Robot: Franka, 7 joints.
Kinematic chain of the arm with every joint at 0, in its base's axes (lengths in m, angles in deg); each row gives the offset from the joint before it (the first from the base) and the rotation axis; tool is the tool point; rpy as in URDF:
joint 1: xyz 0 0 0.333 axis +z
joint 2: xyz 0 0 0 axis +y
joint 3: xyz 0 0 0.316 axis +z
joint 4: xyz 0.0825 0 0 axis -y
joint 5: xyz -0.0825 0 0.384 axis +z
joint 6: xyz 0 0 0 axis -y
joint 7: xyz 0.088 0 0 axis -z
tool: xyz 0 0 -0.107 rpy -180 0 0
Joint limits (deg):
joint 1: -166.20..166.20
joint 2: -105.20..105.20
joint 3: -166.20..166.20
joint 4: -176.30..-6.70
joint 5: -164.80..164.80
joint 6: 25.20..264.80
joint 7: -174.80..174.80
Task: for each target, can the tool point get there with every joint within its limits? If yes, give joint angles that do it. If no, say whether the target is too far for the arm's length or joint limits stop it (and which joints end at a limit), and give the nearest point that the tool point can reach.
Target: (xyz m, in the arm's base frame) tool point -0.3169 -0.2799 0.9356
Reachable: yes | joints -29.24 5.04 -104.32 -51.49 135.38 204.64 -49.74
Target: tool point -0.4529 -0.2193 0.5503
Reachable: yes | joints -74.89 62.93 -95.52 -109.02 124.54 204.65 18.34
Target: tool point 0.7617 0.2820 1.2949
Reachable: no: too far | nearest point 0.5190 0.1922 0.9885 | short by 0.401 m
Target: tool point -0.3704 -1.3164 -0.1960
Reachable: no: too far | nearest point -0.2167 -0.7702 0.0235 | short by 0.608 m
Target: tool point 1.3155 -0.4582 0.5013
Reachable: no: too far | nearest point 0.8043 -0.2801 0.4359 | short by 0.545 m
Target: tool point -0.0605 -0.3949 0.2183
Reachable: yes | joints -19.93 25.03 -82.17 -145.55 -119.13 172.76 87.84
